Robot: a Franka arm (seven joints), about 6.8 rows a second.
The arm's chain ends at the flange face. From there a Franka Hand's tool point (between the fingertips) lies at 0.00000 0.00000 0.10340 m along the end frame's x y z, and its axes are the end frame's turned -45 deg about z.
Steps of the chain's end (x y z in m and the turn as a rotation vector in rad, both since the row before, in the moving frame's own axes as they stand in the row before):
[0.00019, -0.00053, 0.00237, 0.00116, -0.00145, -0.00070]
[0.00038, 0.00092, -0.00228, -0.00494, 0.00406, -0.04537]
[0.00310, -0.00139, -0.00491, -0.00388, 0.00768, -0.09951]
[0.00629, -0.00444, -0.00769, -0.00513, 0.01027, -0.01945]
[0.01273, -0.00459, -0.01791, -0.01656, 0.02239, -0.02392]
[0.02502, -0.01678, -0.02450, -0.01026, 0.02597, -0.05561]
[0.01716, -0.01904, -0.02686, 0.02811, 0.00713, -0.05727]
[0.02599, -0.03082, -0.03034, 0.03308, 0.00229, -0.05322]
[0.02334, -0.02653, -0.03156, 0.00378, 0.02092, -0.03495]
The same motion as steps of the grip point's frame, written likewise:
[0.00049, -0.00043, 0.00237, 0.00185, -0.00021, -0.00070]
[-0.00043, 0.00158, -0.00228, -0.00636, -0.00062, -0.04537]
[0.00349, 0.00204, -0.00491, -0.00817, 0.00269, -0.09951]
[0.00797, 0.00243, -0.00770, -0.01089, 0.00363, -0.01945]
[0.01271, 0.00860, -0.01795, -0.02754, 0.00412, -0.02392]
[0.03078, 0.00844, -0.02454, -0.02562, 0.01111, -0.05561]
[0.02813, -0.00294, -0.02690, 0.01484, 0.02492, -0.05727]
[0.04270, -0.00573, -0.03040, 0.02177, 0.02501, -0.05322]
[0.03709, -0.00103, -0.03158, -0.01212, 0.01747, -0.03495]

